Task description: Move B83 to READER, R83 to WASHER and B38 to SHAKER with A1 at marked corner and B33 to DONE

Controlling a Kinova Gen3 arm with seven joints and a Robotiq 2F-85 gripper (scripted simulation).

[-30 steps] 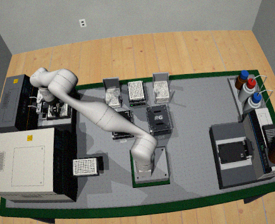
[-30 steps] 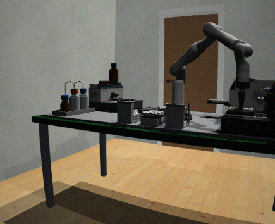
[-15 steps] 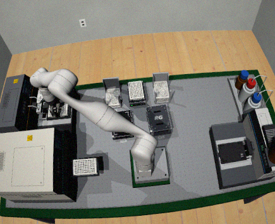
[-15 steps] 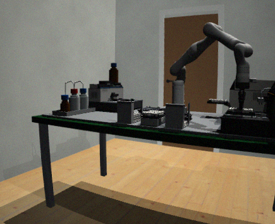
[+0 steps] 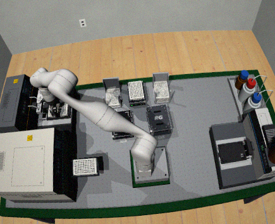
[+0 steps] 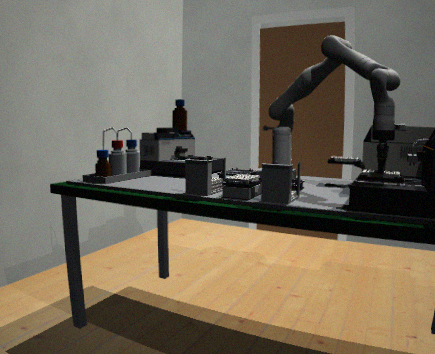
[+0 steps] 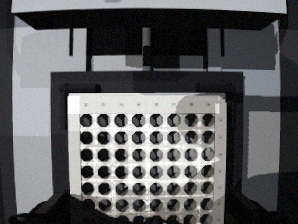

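Right now my hand is 2 cm above the washer tray. From my hand the other things lie so: dark reader tray: 36 cm behind, 19 cm to the right; N6 nest: 38 cm to the right, 8 cm below, 8 cm behind; white reader housing: 38 cm behind, 13 cm above, 10 cm to the left.
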